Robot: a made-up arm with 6 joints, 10 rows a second.
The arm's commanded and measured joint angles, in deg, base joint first. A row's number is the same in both.
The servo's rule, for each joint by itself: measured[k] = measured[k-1] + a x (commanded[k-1-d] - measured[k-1]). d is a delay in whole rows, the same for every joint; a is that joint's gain. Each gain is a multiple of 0.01, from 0.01 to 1. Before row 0 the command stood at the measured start. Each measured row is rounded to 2 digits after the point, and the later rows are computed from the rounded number. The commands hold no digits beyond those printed.
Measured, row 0: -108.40 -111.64 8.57 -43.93 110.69 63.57
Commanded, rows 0 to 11: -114.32 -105.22 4.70 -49.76 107.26 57.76; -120.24 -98.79 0.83 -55.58 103.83 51.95; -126.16 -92.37 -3.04 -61.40 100.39 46.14; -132.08 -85.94 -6.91 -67.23 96.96 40.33; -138.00 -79.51 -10.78 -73.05 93.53 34.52; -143.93 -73.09 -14.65 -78.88 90.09 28.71; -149.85 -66.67 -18.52 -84.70 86.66 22.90; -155.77 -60.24 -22.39 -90.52 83.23 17.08; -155.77 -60.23 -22.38 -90.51 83.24 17.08; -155.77 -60.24 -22.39 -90.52 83.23 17.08; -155.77 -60.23 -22.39 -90.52 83.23 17.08; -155.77 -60.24 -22.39 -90.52 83.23 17.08
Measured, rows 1 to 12: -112.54 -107.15 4.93 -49.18 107.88 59.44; -117.93 -101.30 1.08 -54.94 104.56 54.12; -123.69 -95.05 -2.79 -60.75 101.14 48.45; -129.56 -88.67 -6.66 -66.58 97.71 42.68; -135.47 -82.26 -10.53 -72.40 94.28 36.89; -141.39 -75.84 -14.40 -78.23 90.84 31.08; -147.31 -69.42 -18.27 -84.05 87.41 25.27; -153.23 -62.99 -22.14 -89.87 83.98 19.46; -155.01 -61.06 -22.37 -90.45 83.37 17.77; -155.54 -60.49 -22.39 -90.51 83.26 17.28; -155.70 -60.31 -22.39 -90.52 83.24 17.14; -155.75 -60.26 -22.39 -90.52 83.23 17.10
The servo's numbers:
d 0
a 0.70 0.70 0.94 0.90 0.82 0.71

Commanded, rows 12 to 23: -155.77 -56.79 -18.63 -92.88 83.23 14.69; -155.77 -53.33 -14.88 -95.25 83.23 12.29; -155.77 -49.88 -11.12 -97.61 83.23 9.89; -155.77 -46.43 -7.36 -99.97 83.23 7.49; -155.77 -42.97 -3.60 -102.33 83.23 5.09; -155.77 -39.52 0.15 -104.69 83.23 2.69; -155.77 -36.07 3.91 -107.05 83.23 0.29; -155.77 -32.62 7.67 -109.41 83.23 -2.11; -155.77 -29.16 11.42 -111.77 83.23 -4.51; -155.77 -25.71 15.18 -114.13 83.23 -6.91; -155.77 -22.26 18.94 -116.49 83.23 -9.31; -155.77 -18.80 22.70 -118.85 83.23 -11.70
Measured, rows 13 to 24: -155.76 -57.83 -18.86 -92.64 83.23 15.39; -155.77 -54.68 -15.12 -94.99 83.23 13.19; -155.77 -51.32 -11.36 -97.35 83.23 10.85; -155.77 -47.90 -7.60 -99.71 83.23 8.46; -155.77 -44.45 -3.84 -102.07 83.23 6.07; -155.77 -41.00 -0.09 -104.43 83.23 3.67; -155.77 -37.55 3.67 -106.79 83.23 1.27; -155.77 -34.10 7.43 -109.15 83.23 -1.13; -155.77 -30.64 11.18 -111.51 83.23 -3.53; -155.77 -27.19 14.94 -113.87 83.23 -5.93; -155.77 -23.74 18.70 -116.23 83.23 -8.33; -155.77 -20.28 22.46 -118.59 83.23 -10.72
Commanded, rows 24 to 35: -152.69 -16.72 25.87 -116.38 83.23 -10.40; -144.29 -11.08 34.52 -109.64 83.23 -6.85; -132.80 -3.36 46.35 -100.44 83.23 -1.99; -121.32 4.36 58.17 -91.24 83.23 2.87; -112.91 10.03 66.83 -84.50 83.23 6.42; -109.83 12.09 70.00 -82.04 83.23 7.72; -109.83 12.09 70.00 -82.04 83.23 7.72; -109.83 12.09 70.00 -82.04 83.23 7.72; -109.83 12.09 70.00 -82.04 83.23 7.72; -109.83 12.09 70.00 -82.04 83.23 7.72; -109.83 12.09 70.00 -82.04 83.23 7.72; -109.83 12.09 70.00 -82.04 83.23 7.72
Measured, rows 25 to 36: -153.61 -17.79 25.67 -116.60 83.23 -10.49; -147.09 -13.09 33.99 -110.34 83.23 -7.91; -137.09 -6.28 45.61 -101.43 83.23 -3.71; -126.05 1.17 57.42 -92.26 83.23 0.96; -116.85 7.37 66.27 -85.28 83.23 4.84; -111.94 10.67 69.78 -82.36 83.23 6.88; -110.46 11.66 69.99 -82.07 83.23 7.48; -110.02 11.96 70.00 -82.04 83.23 7.65; -109.89 12.05 70.00 -82.04 83.23 7.70; -109.85 12.08 70.00 -82.04 83.23 7.71; -109.84 12.09 70.00 -82.04 83.23 7.72; -109.83 12.09 70.00 -82.04 83.23 7.72
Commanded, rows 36 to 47: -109.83 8.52 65.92 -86.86 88.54 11.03; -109.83 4.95 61.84 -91.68 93.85 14.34; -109.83 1.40 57.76 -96.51 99.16 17.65; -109.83 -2.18 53.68 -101.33 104.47 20.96; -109.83 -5.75 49.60 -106.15 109.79 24.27; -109.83 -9.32 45.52 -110.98 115.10 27.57; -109.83 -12.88 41.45 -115.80 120.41 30.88; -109.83 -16.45 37.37 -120.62 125.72 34.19; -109.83 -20.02 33.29 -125.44 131.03 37.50; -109.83 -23.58 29.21 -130.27 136.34 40.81; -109.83 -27.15 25.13 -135.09 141.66 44.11; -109.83 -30.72 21.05 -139.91 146.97 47.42
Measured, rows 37 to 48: -109.83 9.59 66.16 -86.38 87.58 10.07; -109.83 6.34 62.10 -91.15 92.72 13.10; -109.83 2.88 58.02 -95.97 98.00 16.33; -109.83 -0.66 53.94 -100.79 103.31 19.62; -109.83 -4.22 49.86 -105.61 108.62 22.92; -109.83 -7.79 45.78 -110.44 113.93 26.22; -109.83 -11.35 41.71 -115.26 119.24 29.53; -109.83 -14.92 37.63 -120.08 124.55 32.84; -109.83 -18.49 33.55 -124.90 129.86 36.15; -109.83 -22.05 29.47 -129.73 135.17 39.46; -109.83 -25.62 25.39 -134.55 140.49 42.76; -109.83 -29.19 21.31 -139.37 145.80 46.07
